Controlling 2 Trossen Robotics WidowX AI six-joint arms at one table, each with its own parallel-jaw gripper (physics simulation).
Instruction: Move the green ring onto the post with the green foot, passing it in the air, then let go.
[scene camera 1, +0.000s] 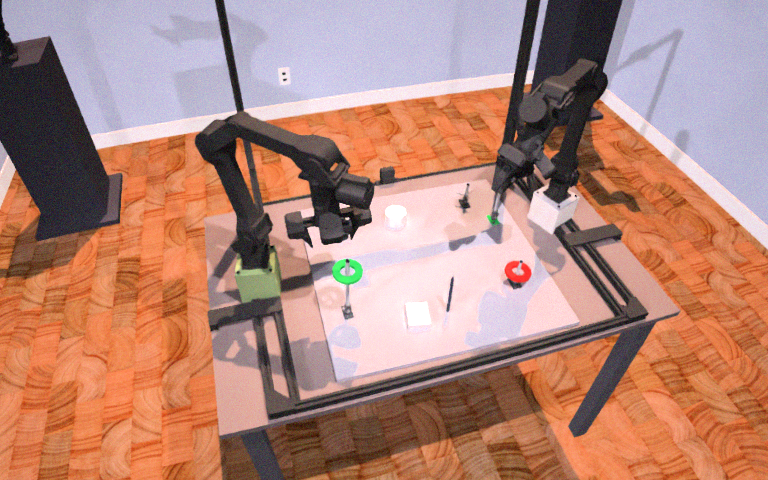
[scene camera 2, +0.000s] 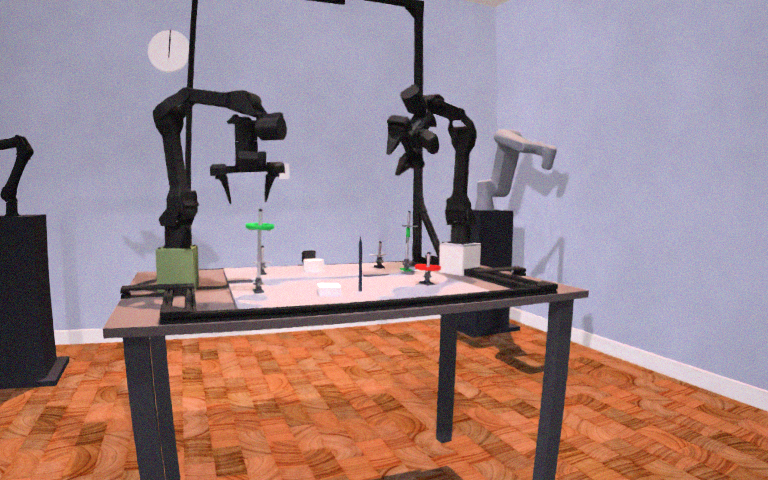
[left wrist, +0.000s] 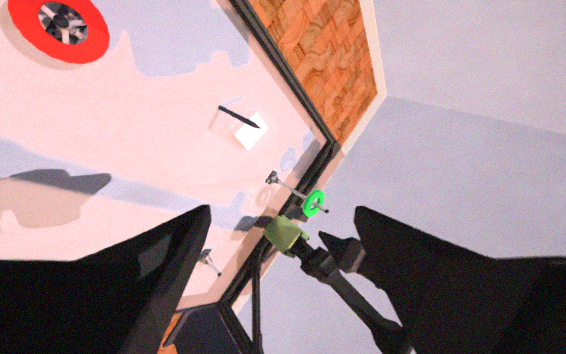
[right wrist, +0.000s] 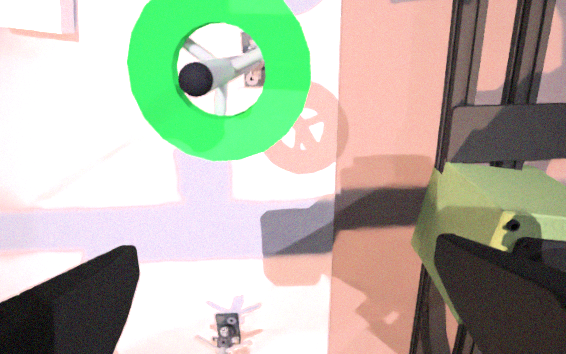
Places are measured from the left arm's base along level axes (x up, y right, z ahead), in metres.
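Pixels of known places: left gripper, between the fingertips: (scene camera 1: 496, 192) (scene camera 2: 392, 164) (left wrist: 284, 212); right gripper, between the fingertips: (scene camera 2: 248, 202) (left wrist: 324, 234) (right wrist: 289, 254); left arm's base, origin of its link: (scene camera 1: 556, 194) (scene camera 2: 460, 242); right arm's base, origin of its link: (scene camera 1: 255, 259) (scene camera 2: 177, 247) (left wrist: 297, 245).
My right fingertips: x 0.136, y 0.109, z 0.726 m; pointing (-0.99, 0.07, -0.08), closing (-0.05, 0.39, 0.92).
Ahead of a thing's pixels: the offset from my right fingertips to its middle. "*": to the spot under its first point.
The green ring {dy -0.052, dx -0.058, dz -0.006 m} (scene camera 1: 337, 272) (scene camera 2: 252, 226) (left wrist: 308, 207) (right wrist: 155, 75) lies level, high around a tall grey post {* dy -0.048, dx -0.153, dz -0.003 m} (scene camera 1: 347, 297) (scene camera 2: 259, 254) at the left of the scene views. The post with the green foot {* dy -0.016, dx -0.159, dz -0.567 m} (scene camera 1: 497, 204) (scene camera 2: 407, 249) stands upright at the back right, with no ring around its top in scene camera 2. My right gripper (scene camera 1: 328, 243) (scene camera 2: 248, 201) (right wrist: 289, 254) is open and empty, pointing down, above and slightly behind the green ring. My left gripper (scene camera 2: 394, 164) is open and empty, tilted, high above the green-footed post and apart from it.
A red ring {dy -0.231, dx -0.177, dz -0.427 m} (scene camera 1: 508, 272) (scene camera 2: 419, 267) (left wrist: 95, 45) sits low on a short post at the right. A dark upright stick {dy -0.191, dx -0.154, dz -0.215 m} (scene camera 1: 450, 294) (scene camera 2: 360, 266) stands near a white block {dy -0.162, dx -0.214, dz -0.137 m} (scene camera 1: 417, 314) (scene camera 2: 329, 289). A white cylinder {dy +0.166, dx -0.206, dz -0.321 m} (scene camera 1: 395, 217) and short posts stand farther back.
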